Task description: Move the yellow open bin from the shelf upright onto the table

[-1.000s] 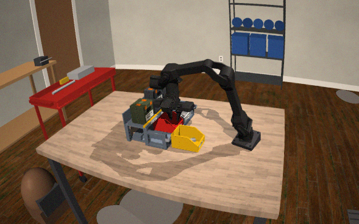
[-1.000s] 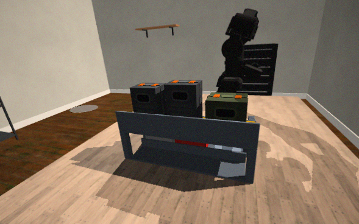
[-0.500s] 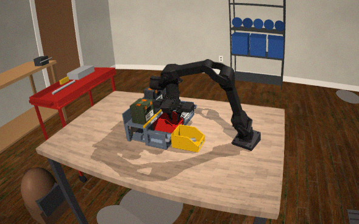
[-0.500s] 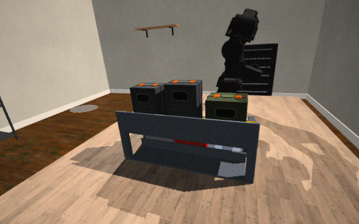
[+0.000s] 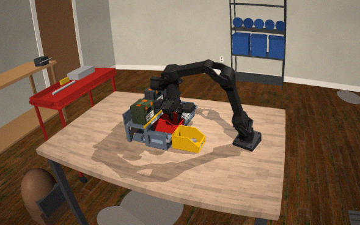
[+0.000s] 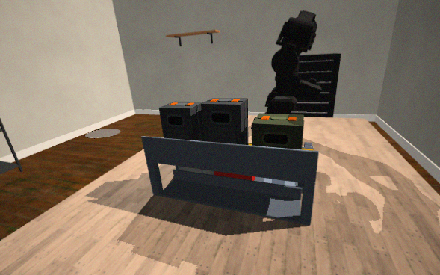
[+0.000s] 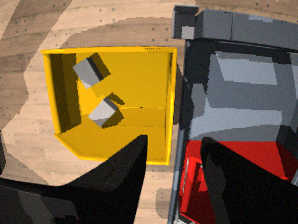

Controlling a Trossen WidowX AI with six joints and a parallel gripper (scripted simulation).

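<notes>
My gripper is now 6 cm past the yellow open bin, 1 cm to the left of it and 12 cm above it. The rest, counted from my hand: green case 18 cm ahead, 1 cm to the left; red bin 11 cm ahead, 11 cm to the right, 11 cm below.
</notes>
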